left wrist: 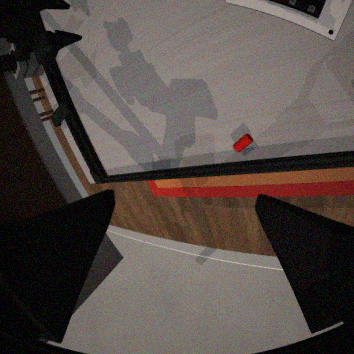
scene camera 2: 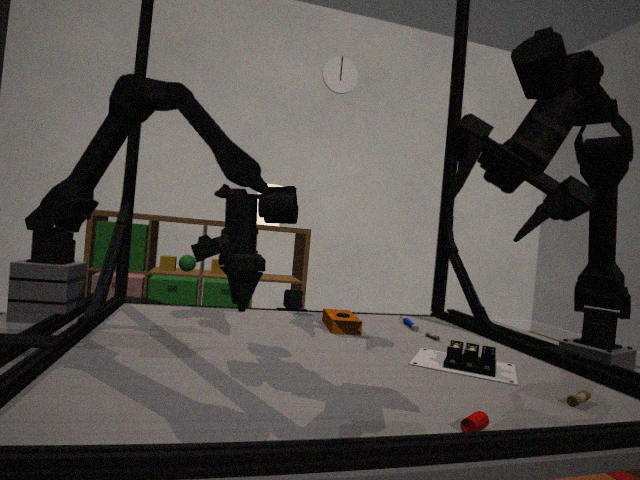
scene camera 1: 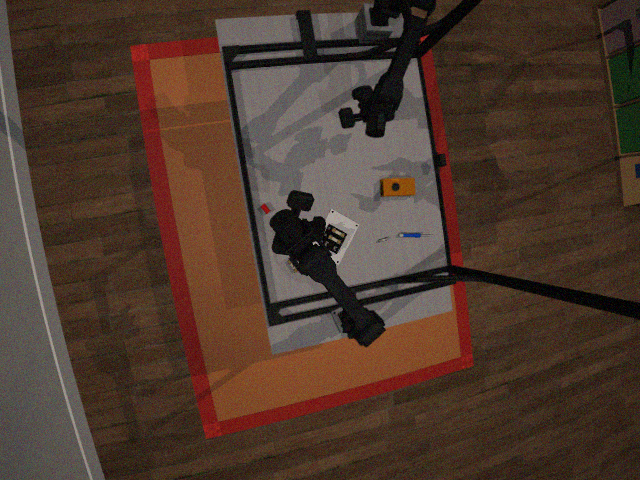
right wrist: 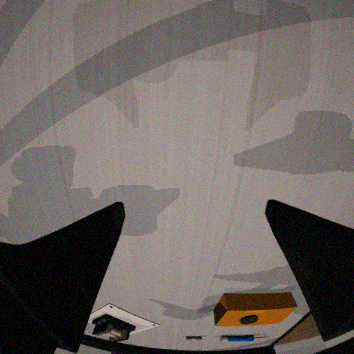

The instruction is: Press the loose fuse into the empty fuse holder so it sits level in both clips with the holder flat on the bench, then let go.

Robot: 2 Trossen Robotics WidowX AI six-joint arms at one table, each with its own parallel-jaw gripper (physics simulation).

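Pixels of known places: left gripper, between the fingertips: (left wrist: 187, 199) (scene camera 2: 483, 219) (scene camera 1: 285, 208); right gripper, between the fingertips: (left wrist: 74, 21) (scene camera 2: 238, 307) (scene camera 1: 358, 123) (right wrist: 196, 208); left arm's base, origin of its link: (scene camera 2: 597, 344) (scene camera 1: 348, 317); right arm's base, origin of its link: (left wrist: 13, 61) (scene camera 2: 51, 262) (scene camera 1: 378, 17).
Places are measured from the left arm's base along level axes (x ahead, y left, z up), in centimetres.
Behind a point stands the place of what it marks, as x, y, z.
The loose fuse (scene camera 1: 293, 265) {25.9, 9.8, -2.7} (scene camera 2: 578, 397) {27.4, 10.8, -2.8}, a short cylinder with brass-coloured ends, lies on the bench; the left arm partly covers it in scene camera 1. The black fuse holder (scene camera 1: 334, 238) (scene camera 2: 470, 361) (right wrist: 112, 327) sits on a white plate (scene camera 1: 351, 227) {28.9, -15.8, -3.9} (scene camera 2: 429, 358) {32.3, -13.1, -3.9} lying flat. Two of its positions hold fuses; the one at the right in scene camera 2 looks empty. My left gripper (scene camera 2: 485, 217) {45.5, 6.3, 20.3} (left wrist: 187, 199) {45.5, 6.3, 20.3} is open and empty, high above the bench. My right gripper (scene camera 2: 241, 308) {62.2, -32.3, 2.1} (right wrist: 196, 208) {62.2, -32.3, 2.1} is open and empty above the bench, well away from the holder.
A red cylinder (scene camera 1: 265, 208) {48.4, 10.1, -2.3} (scene camera 2: 474, 422) {49.8, 11.1, -2.4} (left wrist: 243, 143) {48.0, 10.1, -2.2} lies near the black frame bar (scene camera 2: 258, 454) {74.2, 9.1, -2.2}. An orange block (scene camera 1: 405, 187) {33.9, -40.7, -1.1} (scene camera 2: 343, 326) {38.3, -32.7, -2.4} (right wrist: 257, 317) {36.2, -38.4, -0.7}, a blue-handled tool (scene camera 1: 410, 235) {16.1, -35.7, -2.7} (scene camera 2: 408, 322) {16.4, -36.3, -3.0} (right wrist: 241, 338) {16.4, -36.8, -3.0} and a small grey piece (scene camera 1: 382, 239) {19.6, -24.8, -3.2} (scene camera 2: 432, 336) {19.7, -24.9, -3.5} (right wrist: 194, 338) {19.7, -25.4, -3.3} lie beyond the holder in scene camera 2.
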